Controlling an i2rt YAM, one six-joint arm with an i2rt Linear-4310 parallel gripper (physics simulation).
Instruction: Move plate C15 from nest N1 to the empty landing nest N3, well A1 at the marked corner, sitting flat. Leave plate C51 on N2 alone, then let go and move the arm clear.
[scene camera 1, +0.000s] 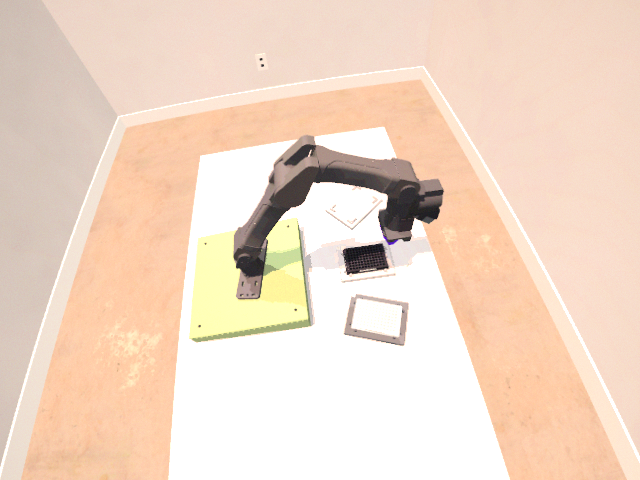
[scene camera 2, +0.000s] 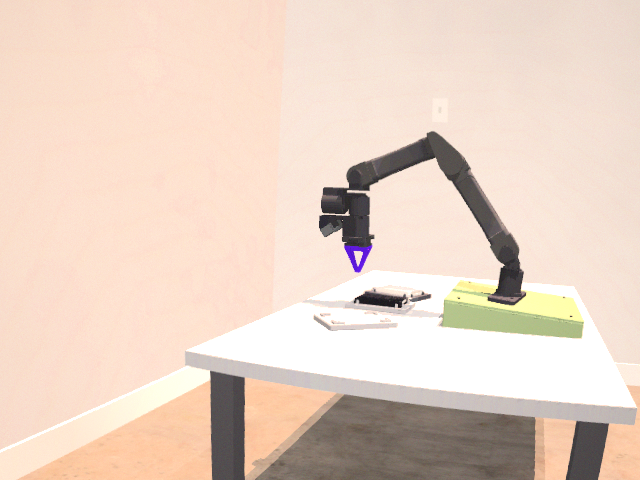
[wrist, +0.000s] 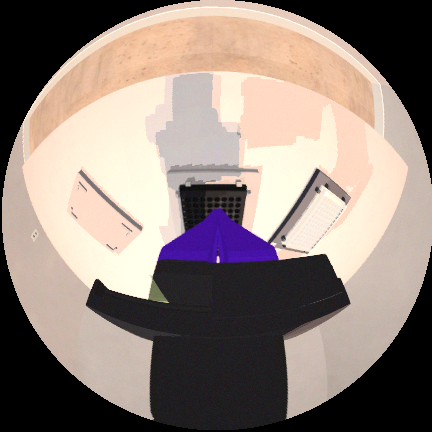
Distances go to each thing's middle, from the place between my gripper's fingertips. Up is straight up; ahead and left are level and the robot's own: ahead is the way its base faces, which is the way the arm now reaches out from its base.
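The landing nest (scene camera 1: 391, 271) is 7 cm behind my hand, 1 cm to the right of it and 8 cm below it. Counting from my hand again, I find the grey-framed white plate (scene camera 1: 371, 316) 19 cm to the right, 5 cm behind and 7 cm below. As for the black perforated plate (scene camera 1: 368, 258), my hand is 7 cm above it, 7 cm past it and 1 cm to the left of it.
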